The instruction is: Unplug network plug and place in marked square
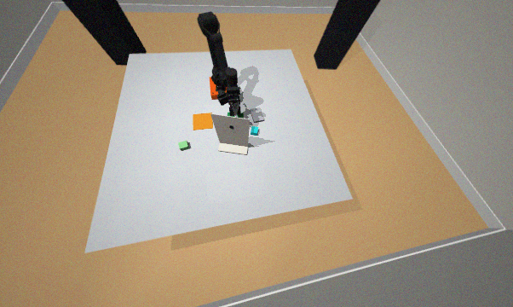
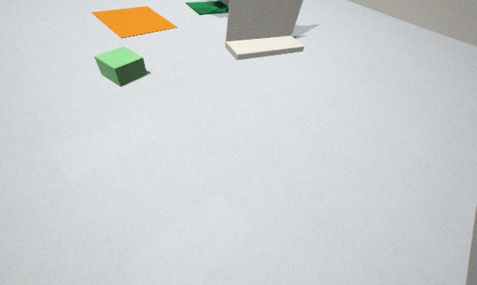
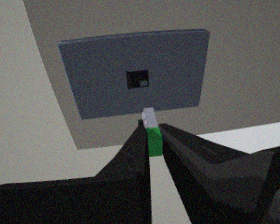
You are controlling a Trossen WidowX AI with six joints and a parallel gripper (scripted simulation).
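Right now my gripper tip is 22 cm to the left of the orange square, 20 cm above it and 11 cm past it. From my gripper tip the other things lie so: dark green patch: 20 cm below, 15 cm behind, 1 cm to the right; grey panel: 8 cm below, 7 cm ahead, 2 cm to the right; green plug: 1 cm ahead.
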